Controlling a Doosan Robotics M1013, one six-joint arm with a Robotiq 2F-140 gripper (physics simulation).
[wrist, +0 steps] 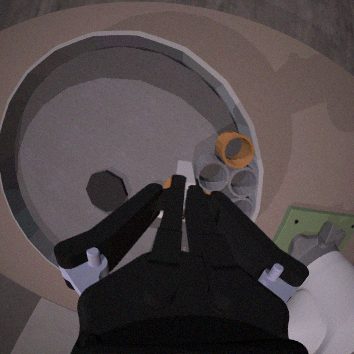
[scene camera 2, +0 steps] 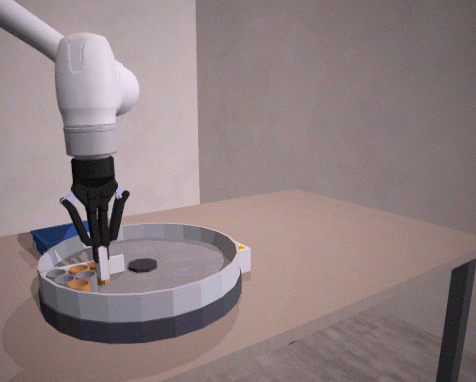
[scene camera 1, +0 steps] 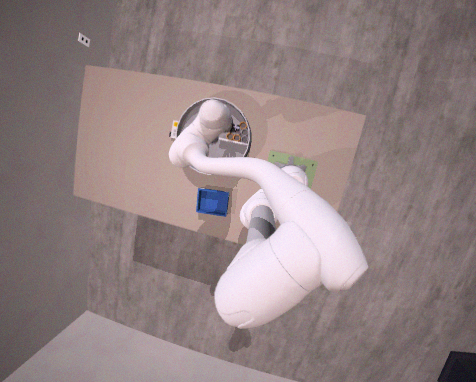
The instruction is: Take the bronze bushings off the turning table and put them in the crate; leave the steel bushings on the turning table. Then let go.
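Places are measured from the arm's base along level axes (x ahead, y left, z up), in centimetres.
Where they show: gripper, fingertip midpoint: (wrist: pixel 182 171) (scene camera 2: pixel 103 277) (scene camera 1: pixel 232 130); arm's base at its link origin: (wrist: pixel 307 259).
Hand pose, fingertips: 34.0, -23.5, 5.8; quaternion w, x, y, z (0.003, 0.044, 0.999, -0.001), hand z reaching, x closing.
Note:
Things, the pixels of their top centre, and the offset from my fingertips, as dx, dy, dz. "pt": a spot on its surface instead. Level surfaces: height alone.
- bronze bushing at its top centre: (wrist: pixel 238 151) (scene camera 2: pixel 78 283) -5.9, -3.3, +1.6
- white divider at its top centre: (scene camera 2: pixel 79 268) (scene camera 1: pixel 236 137) -3.2, +3.7, +1.6
- blue crate at its top centre: (scene camera 2: pixel 71 230) (scene camera 1: pixel 212 202) +8.7, +42.1, -2.5
- dark hub at its top centre: (wrist: pixel 104 192) (scene camera 2: pixel 142 263) +10.9, +4.2, -1.4
- white box with a yellow mark, surface spot: (scene camera 2: pixel 244 259) pt +33.7, -3.7, -4.2
- table at its surface level: dz -7.5
The round turning table (scene camera 1: pixel 199 104) (scene camera 2: pixel 150 306) (wrist: pixel 100 115) has a raised grey rim. A bronze bushing (scene camera 2: pixel 79 286) (wrist: pixel 221 149) stands upright near its rim, beside several steel bushings (scene camera 2: pixel 86 281) (wrist: pixel 213 186). More bronze bushings show in scene view 1 (scene camera 1: pixel 243 126) and scene view 2 (scene camera 2: pixel 79 269), close to the white divider (scene camera 1: pixel 233 141) (scene camera 2: pixel 103 265) (wrist: pixel 184 168); in the wrist view the fingers partly hide them. My gripper (scene camera 2: pixel 101 246) (wrist: pixel 182 171) is shut and empty, pointing down at the divider; its tips are partly hidden in scene view 2. The blue crate (scene camera 1: pixel 212 202) (scene camera 2: pixel 47 241) stands beside the turning table.
A dark hub (scene camera 2: pixel 142 265) (wrist: pixel 106 191) sits in the turning table's middle. A white box with a yellow mark (scene camera 1: pixel 174 129) (scene camera 2: pixel 244 259) is at its outer side. A green plate (scene camera 1: pixel 311 172) (wrist: pixel 310 216) lies near the arm's base. The arm reaches over the table (scene camera 1: pixel 125 130).

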